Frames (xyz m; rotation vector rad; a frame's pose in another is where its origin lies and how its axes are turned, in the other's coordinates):
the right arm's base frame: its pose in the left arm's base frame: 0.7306 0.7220 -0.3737 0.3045 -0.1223 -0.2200
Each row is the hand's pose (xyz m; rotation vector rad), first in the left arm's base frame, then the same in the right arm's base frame.
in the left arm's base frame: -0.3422 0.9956 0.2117 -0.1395 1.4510 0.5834
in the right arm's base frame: -1.0525 0.2258 0.6400 -0.5160 1.6501 0.5525
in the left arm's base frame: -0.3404 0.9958 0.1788 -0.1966 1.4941 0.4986
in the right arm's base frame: -1.0537 0.2161 0.6086 -0.5829 1.6742 0.4621
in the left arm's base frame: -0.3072 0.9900 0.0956 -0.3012 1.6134 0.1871
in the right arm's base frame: -1.0273 0.1914 0.5264 -0.7151 1.7289 0.1285
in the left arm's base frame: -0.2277 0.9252 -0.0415 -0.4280 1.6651 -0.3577
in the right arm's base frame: -0.9470 0.1042 0.4028 -0.8677 1.6661 -0.4291
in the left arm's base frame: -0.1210 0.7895 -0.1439 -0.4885 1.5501 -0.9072
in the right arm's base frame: -0.8209 -0.0328 0.3281 -0.9290 1.4381 -0.9592
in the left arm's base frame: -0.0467 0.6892 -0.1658 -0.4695 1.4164 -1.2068
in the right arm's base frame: -0.7275 -0.1184 0.3245 -0.9001 1.2481 -1.2334
